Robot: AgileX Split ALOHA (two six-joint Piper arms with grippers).
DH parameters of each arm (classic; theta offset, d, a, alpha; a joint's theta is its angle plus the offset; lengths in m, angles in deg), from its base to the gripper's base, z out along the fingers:
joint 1: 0 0.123 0 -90
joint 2: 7.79 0 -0.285 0
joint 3: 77.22 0 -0.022 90
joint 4: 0 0.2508 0 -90
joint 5: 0 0 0.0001 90
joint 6: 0 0.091 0 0
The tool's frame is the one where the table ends.
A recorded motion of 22 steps. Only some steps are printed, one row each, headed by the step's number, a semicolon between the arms.
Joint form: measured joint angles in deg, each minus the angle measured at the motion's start. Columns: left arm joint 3, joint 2, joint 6, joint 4, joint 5, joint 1; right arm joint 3, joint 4, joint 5, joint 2, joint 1, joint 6.
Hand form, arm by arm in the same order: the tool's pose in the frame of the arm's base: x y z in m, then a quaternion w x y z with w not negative. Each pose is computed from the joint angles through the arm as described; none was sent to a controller.
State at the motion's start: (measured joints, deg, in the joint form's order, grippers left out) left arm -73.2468 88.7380 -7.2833 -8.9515 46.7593 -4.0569; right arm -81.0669 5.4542 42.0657 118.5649 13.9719 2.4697
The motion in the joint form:
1: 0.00 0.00 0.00 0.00 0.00 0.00; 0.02 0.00 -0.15 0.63 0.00 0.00
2: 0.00 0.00 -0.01 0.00 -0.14 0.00; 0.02 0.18 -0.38 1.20 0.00 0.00
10: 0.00 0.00 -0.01 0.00 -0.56 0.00; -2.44 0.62 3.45 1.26 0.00 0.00
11: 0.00 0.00 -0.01 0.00 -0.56 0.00; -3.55 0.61 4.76 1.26 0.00 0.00
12: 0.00 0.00 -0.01 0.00 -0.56 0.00; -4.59 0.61 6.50 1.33 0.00 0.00
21: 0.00 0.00 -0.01 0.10 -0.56 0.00; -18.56 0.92 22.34 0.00 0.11 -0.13
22: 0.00 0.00 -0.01 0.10 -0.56 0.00; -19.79 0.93 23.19 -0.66 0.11 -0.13
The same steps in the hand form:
1: 0.3307 -0.0338 0.3063 0.27272 -0.06219 0.95516 -0.09703; 0.4032 0.1063 0.1442 0.12324 -0.06843 0.98852 0.05429
2: 0.3309 -0.0338 0.3064 0.27388 -0.06234 0.95481 -0.09713; 0.4037 0.1066 0.1401 0.12019 -0.06718 0.98896 0.05483
10: 0.3315 -0.0338 0.3067 0.27738 -0.06257 0.95377 -0.09734; 0.4063 0.1082 0.1488 0.10724 -0.06702 0.99029 0.05773
11: 0.3315 -0.0338 0.3067 0.27738 -0.06257 0.95377 -0.09734; 0.4080 0.1088 0.1532 0.10544 -0.06798 0.99040 0.05809
12: 0.3315 -0.0338 0.3067 0.27738 -0.06257 0.95377 -0.09734; 0.4088 0.1092 0.1566 0.09874 -0.06906 0.99103 0.05786
21: 0.3315 -0.0337 0.3067 0.27748 -0.06217 0.95384 -0.09658; 0.4207 0.1149 0.2248 0.09279 -0.08290 0.99001 0.06625
22: 0.3315 -0.0337 0.3067 0.27748 -0.06217 0.95384 -0.09658; 0.4208 0.1150 0.2353 0.10163 -0.08402 0.98893 0.06805

